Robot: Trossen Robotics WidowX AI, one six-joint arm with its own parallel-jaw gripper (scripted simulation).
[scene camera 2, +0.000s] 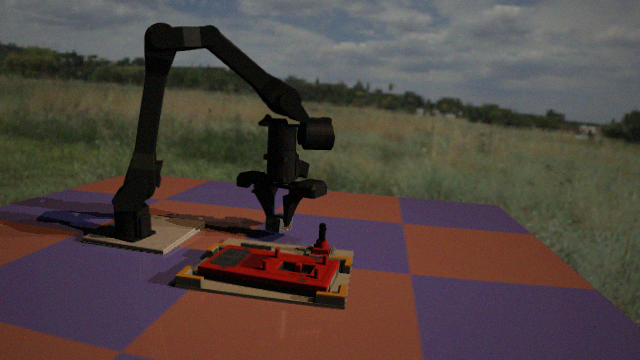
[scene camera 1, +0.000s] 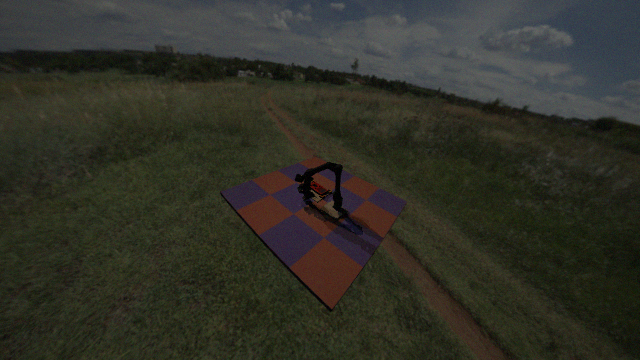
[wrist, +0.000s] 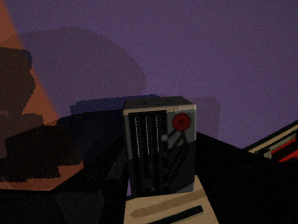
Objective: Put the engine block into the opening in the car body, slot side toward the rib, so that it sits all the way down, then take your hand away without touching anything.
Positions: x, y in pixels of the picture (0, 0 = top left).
my gripper: holds an engine block [wrist: 160, 132]
